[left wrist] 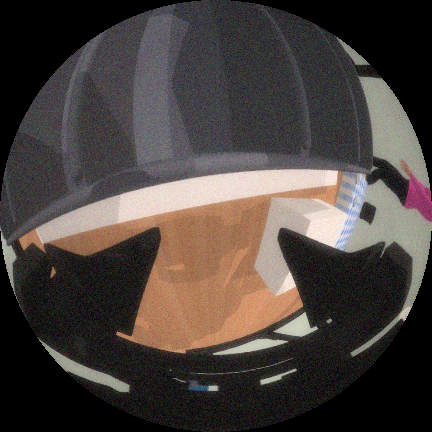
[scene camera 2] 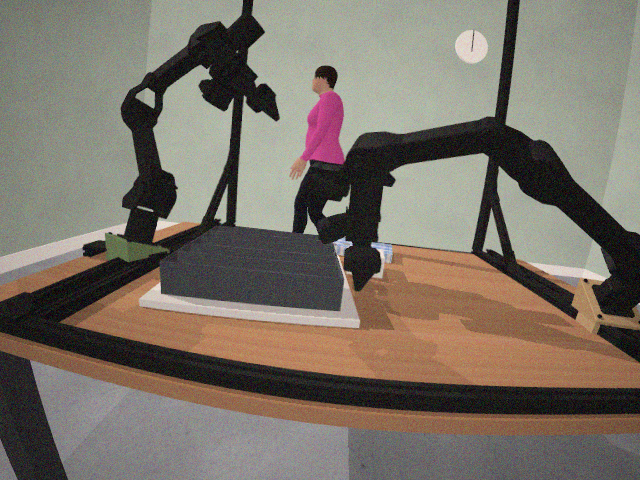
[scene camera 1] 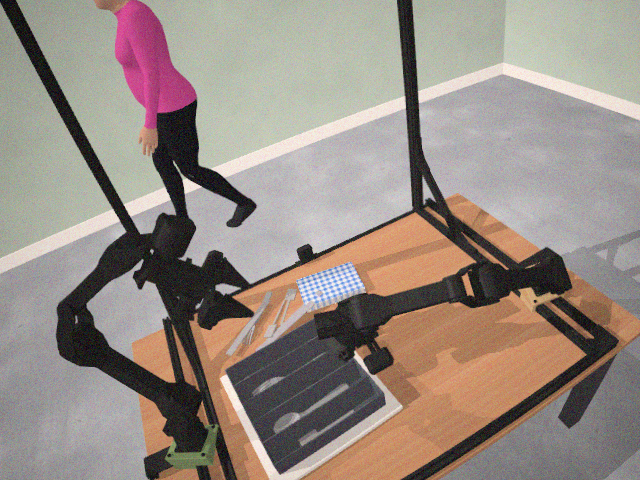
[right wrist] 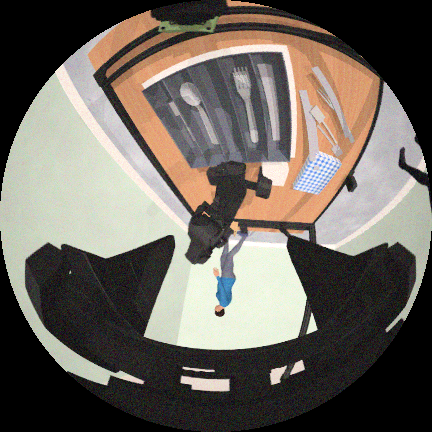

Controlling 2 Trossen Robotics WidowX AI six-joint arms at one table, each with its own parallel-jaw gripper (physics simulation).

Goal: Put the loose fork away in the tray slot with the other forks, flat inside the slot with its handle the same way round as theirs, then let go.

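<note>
A dark tray with slots [scene camera 1: 249,427] [scene camera 2: 253,289] stands on a white board. In the right wrist view a fork [right wrist: 247,102] lies in its second slot from the right, tines towards the picture's top, handle down; its head also shows in scene camera 1 [scene camera 1: 266,384]. I cannot tell whether several forks are stacked there. No separate loose fork can be made out. My left gripper [scene camera 1: 361,358] [left wrist: 220,233] is open and empty, low beside the tray, with table between its fingers in the left wrist view. My right gripper [scene camera 1: 250,299] [scene camera 2: 251,114] is open and empty, high up.
A spoon [right wrist: 191,95] and knives [right wrist: 270,100] lie in other slots. Beside the tray are a blue-checked block [scene camera 1: 330,284] [right wrist: 320,172], a white block [left wrist: 270,245] [right wrist: 276,172] close to my left fingers, tongs-like utensils [right wrist: 327,131] and long grey strips [right wrist: 309,122]. Black rails edge the table.
</note>
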